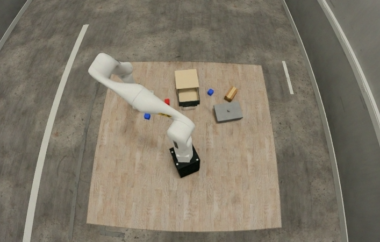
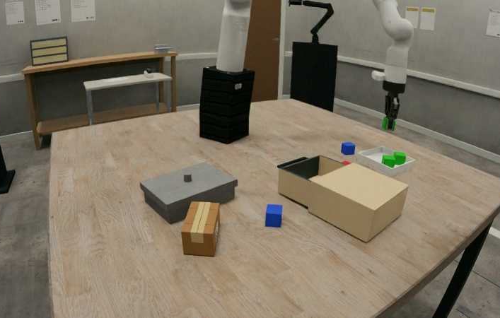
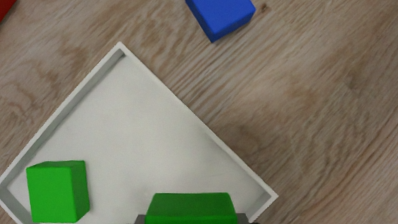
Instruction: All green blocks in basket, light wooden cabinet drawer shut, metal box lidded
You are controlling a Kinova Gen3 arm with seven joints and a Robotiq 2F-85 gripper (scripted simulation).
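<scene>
Right now the white basket is 30 mm ahead of my hand, 30 mm to the right of it and 110 mm below it. Round my hand: light wooden cabinet: 140 mm ahead, 360 mm to the right, 90 mm below; red block: 20 mm ahead, 210 mm to the right, 110 mm below; drawer: 70 mm ahead, 370 mm to the right, 90 mm below.
</scene>
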